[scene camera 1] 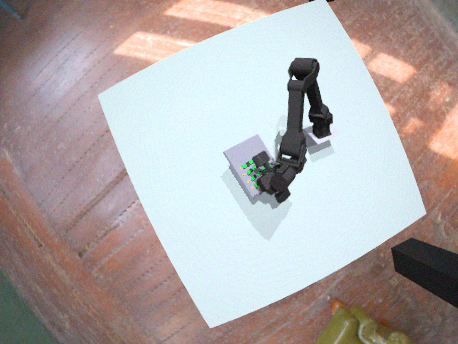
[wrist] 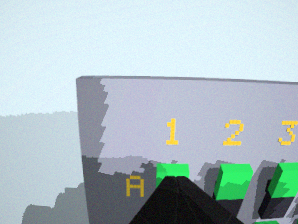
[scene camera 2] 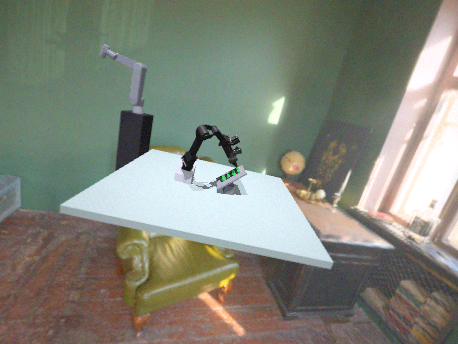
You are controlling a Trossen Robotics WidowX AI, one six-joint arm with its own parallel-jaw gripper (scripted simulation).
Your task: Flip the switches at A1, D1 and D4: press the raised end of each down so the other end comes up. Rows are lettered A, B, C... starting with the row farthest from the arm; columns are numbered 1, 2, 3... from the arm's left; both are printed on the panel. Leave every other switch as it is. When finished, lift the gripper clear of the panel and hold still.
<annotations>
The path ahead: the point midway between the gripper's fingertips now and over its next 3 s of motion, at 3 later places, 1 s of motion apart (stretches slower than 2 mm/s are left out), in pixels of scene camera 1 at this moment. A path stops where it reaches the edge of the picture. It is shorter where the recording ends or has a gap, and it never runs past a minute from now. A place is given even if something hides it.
My gripper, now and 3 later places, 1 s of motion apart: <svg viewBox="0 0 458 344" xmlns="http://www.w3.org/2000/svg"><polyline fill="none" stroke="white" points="257,183 256,184 266,180 281,167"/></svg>
</annotations>
